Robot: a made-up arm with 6 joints. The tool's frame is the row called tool. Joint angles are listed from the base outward.
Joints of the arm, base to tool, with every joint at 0 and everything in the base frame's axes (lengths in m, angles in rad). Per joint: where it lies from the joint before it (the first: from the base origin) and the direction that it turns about. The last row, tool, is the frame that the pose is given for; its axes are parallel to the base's.
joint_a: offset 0 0 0.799 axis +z
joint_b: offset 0.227 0 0 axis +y
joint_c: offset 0 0 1.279 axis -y
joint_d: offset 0 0 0.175 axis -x
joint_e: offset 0.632 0 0 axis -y
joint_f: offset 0.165 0 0 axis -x
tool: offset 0 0 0
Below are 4 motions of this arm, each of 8 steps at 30 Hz.
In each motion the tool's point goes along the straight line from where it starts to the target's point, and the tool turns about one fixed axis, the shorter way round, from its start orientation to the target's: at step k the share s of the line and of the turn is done. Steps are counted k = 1, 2, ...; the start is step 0. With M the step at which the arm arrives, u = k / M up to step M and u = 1 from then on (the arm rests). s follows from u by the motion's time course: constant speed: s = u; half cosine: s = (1 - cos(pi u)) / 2; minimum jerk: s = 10 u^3 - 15 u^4 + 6 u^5.
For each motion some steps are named. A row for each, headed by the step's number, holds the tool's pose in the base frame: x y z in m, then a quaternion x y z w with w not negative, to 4 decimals.
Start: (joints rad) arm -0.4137 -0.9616 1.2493 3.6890 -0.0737 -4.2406
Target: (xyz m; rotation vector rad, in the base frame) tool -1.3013 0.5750 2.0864 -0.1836 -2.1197 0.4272
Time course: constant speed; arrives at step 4
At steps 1, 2, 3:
1: -1.3167 0.5842 2.0658 -0.0809 -0.8701 0.1679 0.4563
2: -1.3116 0.5811 2.0727 -0.0789 -0.8680 0.1700 0.4599
3: -1.3064 0.5781 2.0795 -0.0768 -0.8659 0.1720 0.4634

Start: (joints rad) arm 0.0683 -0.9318 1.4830 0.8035 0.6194 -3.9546
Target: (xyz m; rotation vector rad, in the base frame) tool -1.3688 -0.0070 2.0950 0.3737 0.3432 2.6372
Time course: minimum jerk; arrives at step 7
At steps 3, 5, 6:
3: -1.4732 -0.0252 1.9658 0.1377 0.1011 0.9665 0.1915
5: -1.3927 -0.0112 2.0654 0.1361 0.1191 0.9590 0.2182
6: -1.3726 -0.0077 2.0902 0.1356 0.1236 0.9570 0.2248

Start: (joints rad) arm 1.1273 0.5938 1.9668 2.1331 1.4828 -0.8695
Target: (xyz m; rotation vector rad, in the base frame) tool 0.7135 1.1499 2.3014 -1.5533 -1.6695 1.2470
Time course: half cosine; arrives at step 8
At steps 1, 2, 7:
1: 0.3125 0.9561 2.5022 -0.4310 -0.7530 0.4385 0.2346
2: 0.3577 0.9780 2.4796 -0.4483 -0.7393 0.4421 0.2389
7: 0.6976 1.1422 2.3093 -0.5705 -0.6247 0.4617 0.2668

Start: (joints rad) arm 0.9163 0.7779 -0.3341 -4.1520 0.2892 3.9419
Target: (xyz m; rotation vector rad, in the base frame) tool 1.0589 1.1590 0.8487 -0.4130 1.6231 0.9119
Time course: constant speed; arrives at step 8
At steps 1, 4, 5, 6, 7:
1: 0.9617 1.2830 1.0407 -0.1364 0.6117 0.3871 0.6762
4: 1.0034 1.2299 0.9584 -0.1540 0.6484 0.3892 0.6359
5: 1.0173 1.2122 0.9310 -0.1597 0.6602 0.3896 0.6220
6: 1.0311 1.1944 0.9036 -0.1654 0.6717 0.3898 0.6078
7: 1.0450 1.1767 0.8761 -0.1710 0.6830 0.3900 0.5934

